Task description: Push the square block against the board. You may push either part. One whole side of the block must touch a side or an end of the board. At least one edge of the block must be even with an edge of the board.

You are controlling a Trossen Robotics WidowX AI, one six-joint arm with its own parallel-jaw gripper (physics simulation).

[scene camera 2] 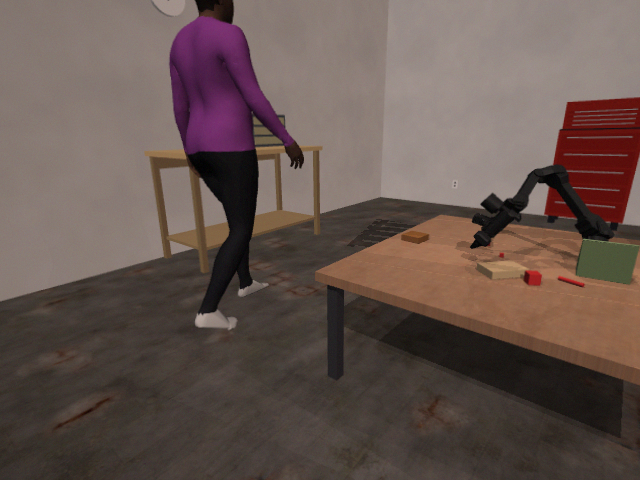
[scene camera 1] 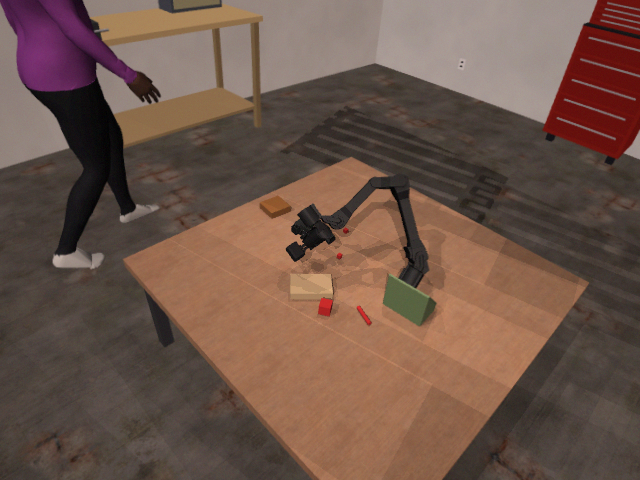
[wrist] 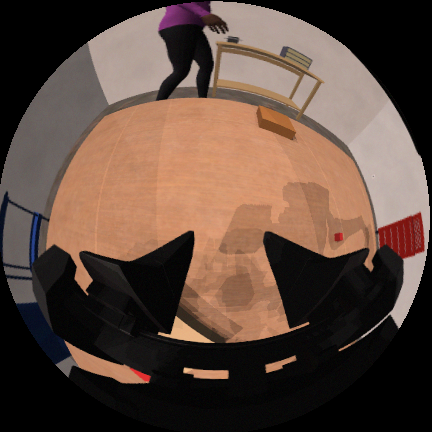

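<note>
The square block, a red cube, stands at the near right corner of the board. Its red edge shows low in the wrist view. The board, a flat pale wooden piece, lies on the table and is partly hidden by the gripper in the wrist view. Block and board are very close; I cannot tell whether a whole side touches, or whether their edges are even. My gripper is open and empty, tilted down above the table behind the board.
A green slab stands by the arm's base. A red stick lies between it and the block. Small red cubes lie behind the board. A brown block lies near the far-left edge.
</note>
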